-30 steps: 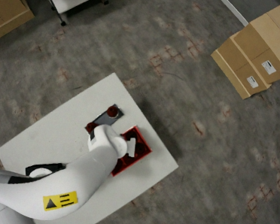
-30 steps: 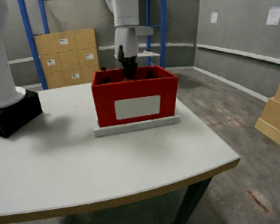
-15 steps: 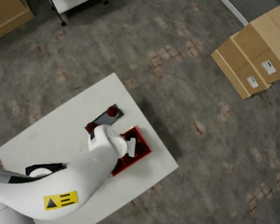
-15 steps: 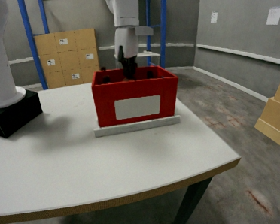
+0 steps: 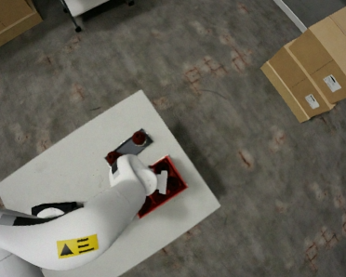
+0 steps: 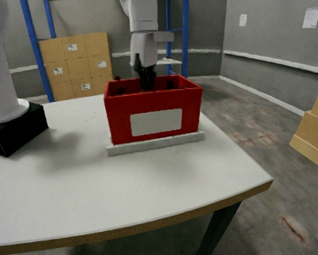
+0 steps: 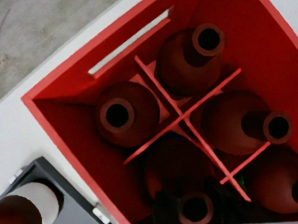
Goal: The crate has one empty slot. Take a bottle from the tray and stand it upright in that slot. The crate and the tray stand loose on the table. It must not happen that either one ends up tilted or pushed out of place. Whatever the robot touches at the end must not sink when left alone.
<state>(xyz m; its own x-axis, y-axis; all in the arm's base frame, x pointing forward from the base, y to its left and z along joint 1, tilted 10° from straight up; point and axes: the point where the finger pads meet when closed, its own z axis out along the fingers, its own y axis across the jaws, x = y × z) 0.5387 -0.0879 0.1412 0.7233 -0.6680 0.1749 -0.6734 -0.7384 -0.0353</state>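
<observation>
My gripper is now 40 mm to the left of the red crate and 90 mm above it. Also, from my hand: dark tray (200 mm to the left, 160 mm below); then bottle (80 mm ahead, 210 mm to the left, 90 mm below).
</observation>
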